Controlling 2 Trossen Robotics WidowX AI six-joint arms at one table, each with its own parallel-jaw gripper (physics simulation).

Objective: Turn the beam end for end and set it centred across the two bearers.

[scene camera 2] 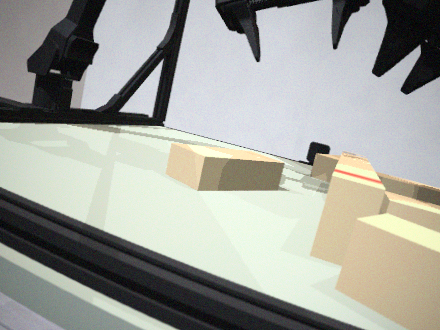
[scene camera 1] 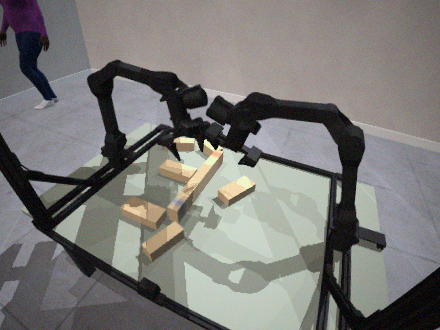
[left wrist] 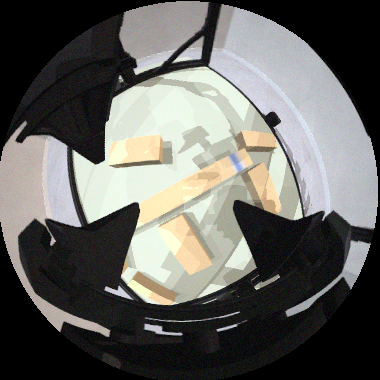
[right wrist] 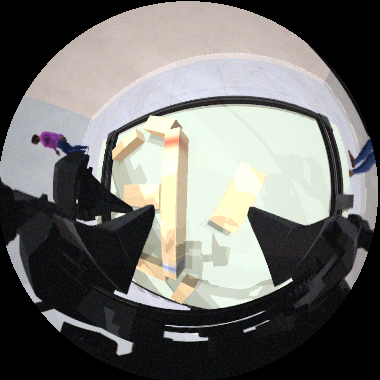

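Pixels of known places: left gripper, fingertip midpoint: (scene camera 2: 390, 84) (scene camera 1: 191, 156) (left wrist: 186, 205) (right wrist: 125, 233); right gripper, fingertip midpoint: (scene camera 2: 294, 54) (scene camera 1: 227, 156) (left wrist: 102, 136) (right wrist: 203, 210); left arm's base, link origin: (scene camera 1: 117, 163) (left wrist: 243, 286); right arm's base, link origin: (scene camera 2: 49, 109) (scene camera 1: 339, 243) (left wrist: 130, 79).
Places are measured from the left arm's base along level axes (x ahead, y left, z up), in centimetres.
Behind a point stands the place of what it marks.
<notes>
The long wooden beam (scene camera 1: 197, 180) {y 2.1, x 38.9, z 4.4 cm} (scene camera 2: 348, 215) {y 23.9, x 38.2, z 1.9 cm} (left wrist: 195, 185) {y -0.5, x 37.9, z 4.4 cm} (right wrist: 175, 200) {y 7.2, x 40.0, z 4.3 cm} appears to lie on the table, red-banded end at the back and blue-banded end towards the front in scene camera 1. Left of it lie two roughly parallel blocks, one beside its middle (scene camera 1: 175, 170) {y 5.7, x 26.7, z 1.9 cm} (left wrist: 186, 244) {y 7.0, x 27.7, z 1.9 cm} (right wrist: 141, 195) {y 7.6, x 28.2, z 1.9 cm} and one nearer its blue end (scene camera 1: 143, 212) {y -17.7, x 29.1, z 1.9 cm} (left wrist: 264, 187) {y -16.1, x 29.4, z 1.9 cm}; I cannot tell which blocks are the bearers. My left gripper (scene camera 1: 190, 154) {y 2.3, x 36.5, z 14.5 cm} (scene camera 2: 391, 84) {y 2.3, x 36.5, z 14.5 cm} (left wrist: 186, 205) {y 2.3, x 36.5, z 14.5 cm} is open and empty, above the table near the red end. My right gripper (scene camera 1: 231, 145) (scene camera 2: 296, 54) {y 7.4, x 48.1, z 15.1 cm} (right wrist: 203, 210) {y 7.4, x 48.1, z 15.1 cm} is open and empty, right of it.
A block (scene camera 1: 236, 190) {y 6.2, x 53.2, z 1.9 cm} (scene camera 2: 240, 172) {y 10.5, x 50.4, z 0.3 cm} (left wrist: 136, 151) {y 7.2, x 51.3, z 1.9 cm} (right wrist: 237, 200) {y 7.6, x 52.4, z 1.9 cm} lies right of the beam. Another block (scene camera 1: 163, 240) {y -24.0, x 41.5, z 2.5 cm} (left wrist: 257, 141) {y -20.8, x 40.4, z 2.5 cm} (right wrist: 186, 289) {y -19.5, x 42.5, z 2.5 cm} lies near the blue end. Two more, one block (scene camera 1: 185, 144) {y 24.7, x 20.1, z 1.6 cm} and one block (right wrist: 157, 125) {y 27.5, x 32.4, z 2.8 cm}, lie at the back. The two grippers hang close together.
</notes>
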